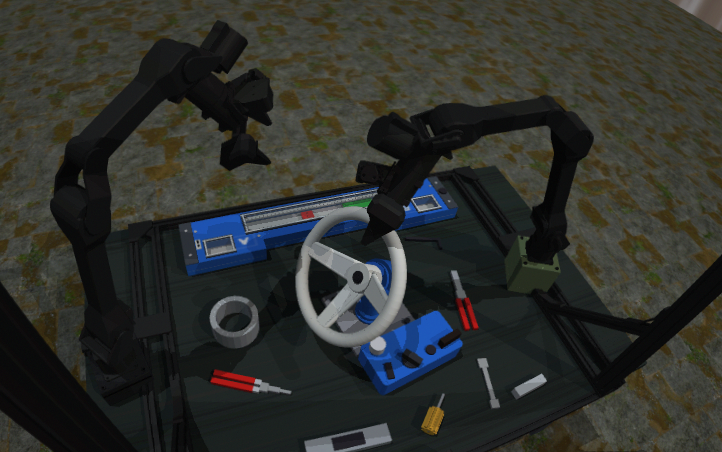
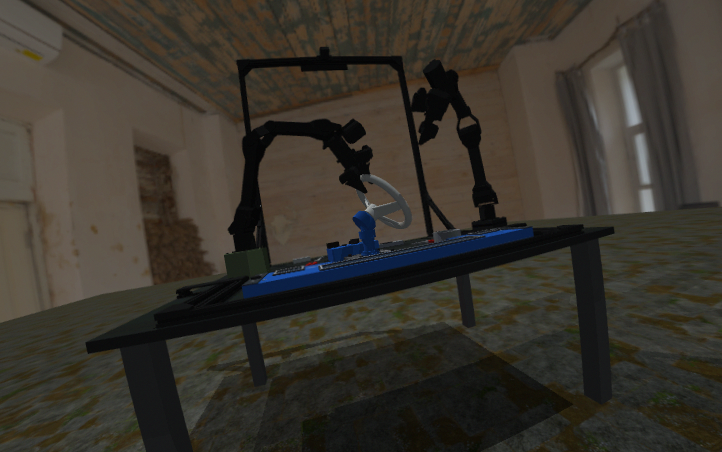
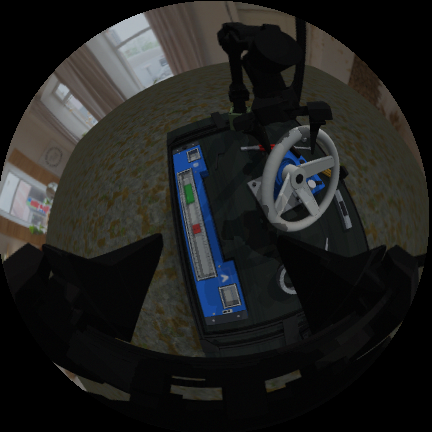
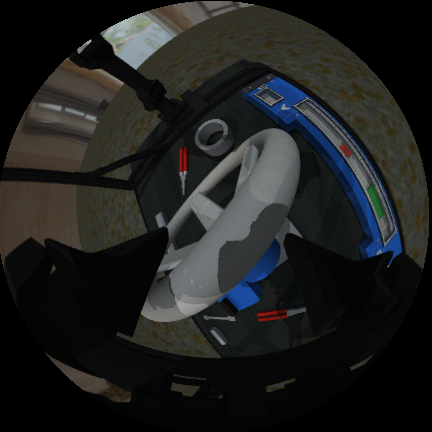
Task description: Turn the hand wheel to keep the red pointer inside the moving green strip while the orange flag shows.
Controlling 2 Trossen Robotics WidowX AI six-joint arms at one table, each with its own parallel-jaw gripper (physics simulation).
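Places are measured from the left arm's base along level axes (x ahead, y left, z up), in metres.
Pixels of known places: left gripper, between the fingertips: (image 1: 269,143) (image 2: 421,136) (image 3: 221,240); right gripper, between the fingertips: (image 1: 366,235) (image 2: 369,188) (image 3: 290,153); left arm's base, origin of its link: (image 1: 117,361) (image 2: 488,219) (image 4: 168,108); right arm's base, origin of its link: (image 1: 539,253) (image 2: 245,250) (image 3: 239,109).
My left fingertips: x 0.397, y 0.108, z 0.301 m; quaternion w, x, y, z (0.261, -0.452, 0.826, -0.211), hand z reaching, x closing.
Observation:
Ahead of a thing's pixels: the offset from my left fingertips to its middle. "spot": to the spot under its first point.
The white hand wheel (image 1: 302,282) (image 2: 407,210) (image 3: 268,185) (image 4: 275,170) stands tilted on its blue mount. The red pointer {spot: 0.070 m left, 0.137 m ahead, 0.318 m down} (image 1: 307,214) (image 3: 196,229) (image 4: 345,150) is outside the green strip (image 1: 358,204) (image 3: 189,193) (image 4: 375,201), with a gap between them. The flag windows (image 1: 219,246) (image 1: 426,203) (image 3: 230,295) (image 3: 193,155) show grey, no orange. My right gripper (image 1: 371,234) (image 2: 366,181) (image 3: 290,153) (image 4: 228,236) is open at the wheel's upper rim, its fingers on either side; contact is unclear. My left gripper (image 1: 269,143) (image 2: 418,126) (image 3: 221,240) is open and empty, high above the table.
A blue control box (image 1: 412,346) stands before the wheel. A grey ring {0.116 m right, 0.151 m back, 0.334 m down} (image 1: 218,327) (image 4: 200,137), red-handled pliers {0.253 m right, 0.183 m back, 0.353 m down} (image 1: 234,381) {0.316 m right, 0.336 m ahead, 0.354 m down} (image 1: 466,312), a yellow screwdriver {0.498 m right, 0.094 m ahead, 0.342 m down} (image 1: 432,420), a wrench {0.510 m right, 0.239 m ahead, 0.355 m down} (image 1: 488,384) and a level {spot: 0.424 m right, 0.142 m back, 0.341 m down} (image 1: 314,445) lie around it.

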